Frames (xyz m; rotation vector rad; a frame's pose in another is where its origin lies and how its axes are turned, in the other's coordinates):
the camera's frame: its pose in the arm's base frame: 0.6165 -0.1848 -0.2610 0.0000 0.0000 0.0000
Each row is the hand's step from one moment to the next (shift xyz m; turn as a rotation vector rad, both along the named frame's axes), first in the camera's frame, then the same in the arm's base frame.
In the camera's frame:
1: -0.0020 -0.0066 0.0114 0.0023 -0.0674 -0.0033
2: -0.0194 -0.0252 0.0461 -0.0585 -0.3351 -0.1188
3: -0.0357 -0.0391 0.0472 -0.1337 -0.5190 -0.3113
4: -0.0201 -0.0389 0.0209 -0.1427 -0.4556 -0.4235
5: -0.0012 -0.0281 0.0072 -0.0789 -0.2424 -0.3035
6: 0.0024 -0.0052 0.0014 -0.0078 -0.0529 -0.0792
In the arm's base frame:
1: -0.0020 -0.0066 0.0114 0.0023 -0.0674 -0.0033
2: -0.0194 -0.0252 0.0461 -0.0585 -0.3351 -0.1188
3: -0.0357 -0.0391 0.0472 -0.1337 -0.5190 -0.3113
4: -0.0201 -0.0389 0.0209 -0.1427 -0.4556 -0.4235
5: -0.0012 -0.0281 0.0072 -0.0789 -0.2424 -0.3035
6: 0.0024 -0.0052 0.0014 -0.0078 -0.0529 -0.0792

